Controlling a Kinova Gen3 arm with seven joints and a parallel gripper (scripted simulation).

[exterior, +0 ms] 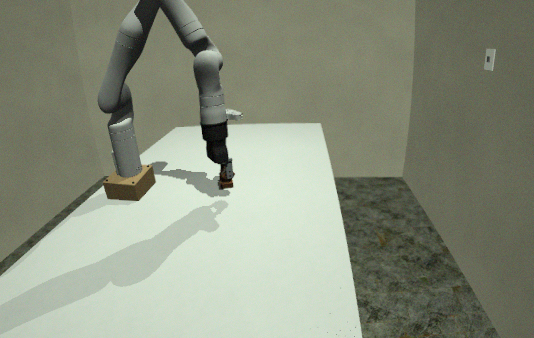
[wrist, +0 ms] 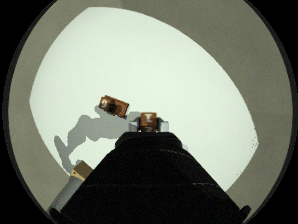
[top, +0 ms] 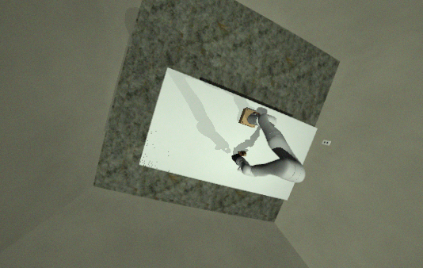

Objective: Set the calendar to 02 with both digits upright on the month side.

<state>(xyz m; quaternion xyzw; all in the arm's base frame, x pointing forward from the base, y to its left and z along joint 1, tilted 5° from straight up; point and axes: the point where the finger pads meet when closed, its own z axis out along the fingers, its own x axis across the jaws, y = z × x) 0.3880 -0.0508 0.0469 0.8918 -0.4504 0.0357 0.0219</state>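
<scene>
Right now the brown tray is 100 mm to the left of my hand, 90 mm below it and 30 mm behind it. Round my hand: brown calendar cube: 10 mm below.
</scene>
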